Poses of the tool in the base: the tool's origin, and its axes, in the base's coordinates. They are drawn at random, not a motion.
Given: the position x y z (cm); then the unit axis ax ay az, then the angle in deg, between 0 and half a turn.
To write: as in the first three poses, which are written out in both.
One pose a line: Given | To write
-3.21 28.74 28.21 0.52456 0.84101 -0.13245 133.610 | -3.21 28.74 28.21 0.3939 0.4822 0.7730 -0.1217
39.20 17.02 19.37 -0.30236 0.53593 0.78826 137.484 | 39.20 17.02 19.37 0.3626 -0.2818 0.4995 0.7346
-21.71 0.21 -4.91 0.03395 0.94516 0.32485 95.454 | -21.71 0.21 -4.91 0.6727 0.0251 0.6994 0.2404
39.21 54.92 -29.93 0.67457 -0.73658 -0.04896 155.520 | 39.21 54.92 -29.93 0.2120 0.6592 -0.7198 -0.0478
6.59 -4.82 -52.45 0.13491 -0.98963 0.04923 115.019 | 6.59 -4.82 -52.45 0.5372 0.1138 -0.8347 0.0415
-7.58 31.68 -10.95 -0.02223 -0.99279 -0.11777 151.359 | -7.58 31.68 -10.95 0.2473 -0.0215 -0.9619 -0.1141
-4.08 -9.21 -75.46 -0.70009 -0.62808 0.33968 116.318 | -4.08 -9.21 -75.46 0.5276 -0.5947 -0.5336 0.2886
